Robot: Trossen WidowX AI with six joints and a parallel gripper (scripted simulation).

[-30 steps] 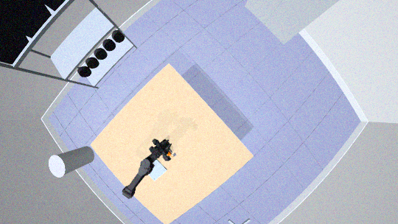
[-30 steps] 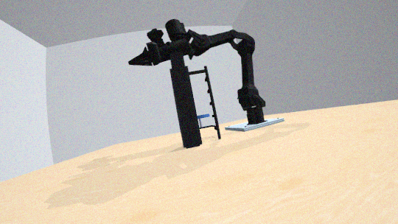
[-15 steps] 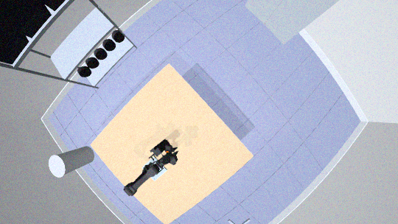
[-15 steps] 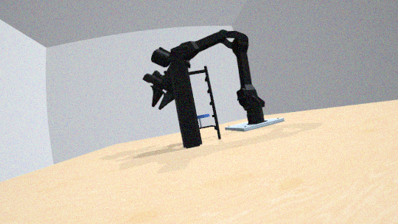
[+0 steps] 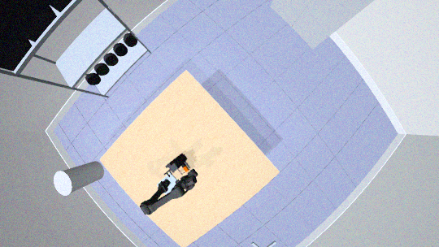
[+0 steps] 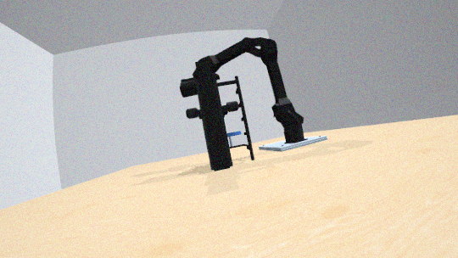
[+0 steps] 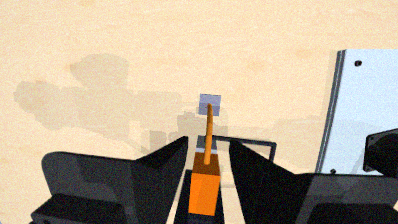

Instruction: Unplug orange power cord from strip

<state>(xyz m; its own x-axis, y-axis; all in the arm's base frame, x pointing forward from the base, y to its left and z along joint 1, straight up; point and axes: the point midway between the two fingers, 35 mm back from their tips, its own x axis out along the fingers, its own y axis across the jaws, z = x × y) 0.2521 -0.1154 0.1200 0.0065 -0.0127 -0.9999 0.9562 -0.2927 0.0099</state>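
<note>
Right now my gripper tip is 2 cm short of the orange plug, 7 cm to the right of it and 1 cm above it. Round my gripper tip: black upright block: 5 cm ahead, 16 cm to the left, 4 cm above.
</note>
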